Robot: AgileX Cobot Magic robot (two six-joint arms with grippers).
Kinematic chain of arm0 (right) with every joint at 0, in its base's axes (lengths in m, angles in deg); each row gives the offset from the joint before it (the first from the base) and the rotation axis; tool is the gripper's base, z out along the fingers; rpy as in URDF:
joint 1: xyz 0 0 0.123 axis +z
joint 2: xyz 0 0 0 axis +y
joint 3: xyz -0.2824 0 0.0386 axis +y
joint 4: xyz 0.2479 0 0.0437 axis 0.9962 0 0.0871
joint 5: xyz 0 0 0 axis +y
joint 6: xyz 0.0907 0 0.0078 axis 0.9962 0 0.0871
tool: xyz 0 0 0 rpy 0 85 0
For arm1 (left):
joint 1: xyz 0 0 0.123 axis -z
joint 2: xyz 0 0 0 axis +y
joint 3: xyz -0.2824 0 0.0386 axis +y
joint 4: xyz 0.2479 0 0.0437 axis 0.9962 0 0.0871
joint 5: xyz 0 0 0 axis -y
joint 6: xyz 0.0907 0 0.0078 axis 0.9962 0 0.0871
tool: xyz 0 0 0 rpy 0 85 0
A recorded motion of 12 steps. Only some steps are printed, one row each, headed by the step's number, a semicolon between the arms.
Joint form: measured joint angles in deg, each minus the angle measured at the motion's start. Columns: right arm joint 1, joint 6, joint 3, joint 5, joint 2, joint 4; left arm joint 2, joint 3, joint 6, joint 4, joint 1, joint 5.
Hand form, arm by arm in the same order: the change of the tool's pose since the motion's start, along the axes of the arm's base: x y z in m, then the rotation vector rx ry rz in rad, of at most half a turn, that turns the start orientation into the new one. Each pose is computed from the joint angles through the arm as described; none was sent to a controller.
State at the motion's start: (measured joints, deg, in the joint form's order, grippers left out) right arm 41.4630 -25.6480 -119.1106 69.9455 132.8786 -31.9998; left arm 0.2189 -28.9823 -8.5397 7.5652 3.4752 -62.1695
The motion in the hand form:
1: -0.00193 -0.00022 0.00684 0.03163 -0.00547 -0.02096; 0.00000 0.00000 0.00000 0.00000 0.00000 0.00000
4: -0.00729 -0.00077 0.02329 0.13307 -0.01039 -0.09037; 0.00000 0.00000 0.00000 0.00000 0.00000 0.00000
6: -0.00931 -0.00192 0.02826 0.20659 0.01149 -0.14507; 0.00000 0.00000 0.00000 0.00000 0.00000 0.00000
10: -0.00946 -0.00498 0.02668 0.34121 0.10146 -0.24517; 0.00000 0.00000 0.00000 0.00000 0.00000 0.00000
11: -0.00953 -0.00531 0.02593 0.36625 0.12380 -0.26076; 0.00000 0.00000 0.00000 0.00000 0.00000 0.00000
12: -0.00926 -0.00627 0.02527 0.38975 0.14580 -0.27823; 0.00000 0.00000 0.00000 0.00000 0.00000 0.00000
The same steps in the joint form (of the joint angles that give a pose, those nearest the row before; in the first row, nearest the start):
1: 0.00 1.23 0.00 0.06 -0.88 0.89; 0.00 0.00 0.00 0.00 0.00 0.00
4: -0.12 5.28 0.00 0.09 -3.09 4.11; 0.00 0.00 0.00 0.00 0.00 0.00
6: -0.61 7.82 0.00 0.13 -3.94 7.52; 0.00 0.00 0.00 0.00 0.00 0.00
10: -2.32 10.91 0.00 0.23 -4.29 16.19; 0.00 0.00 0.00 0.00 0.00 0.00
11: -2.67 11.17 0.00 0.27 -4.29 18.11; 0.00 0.00 0.00 0.00 0.00 0.00
12: -3.10 11.45 0.00 0.40 -4.29 19.95; 0.00 0.00 0.00 0.00 0.00 0.00

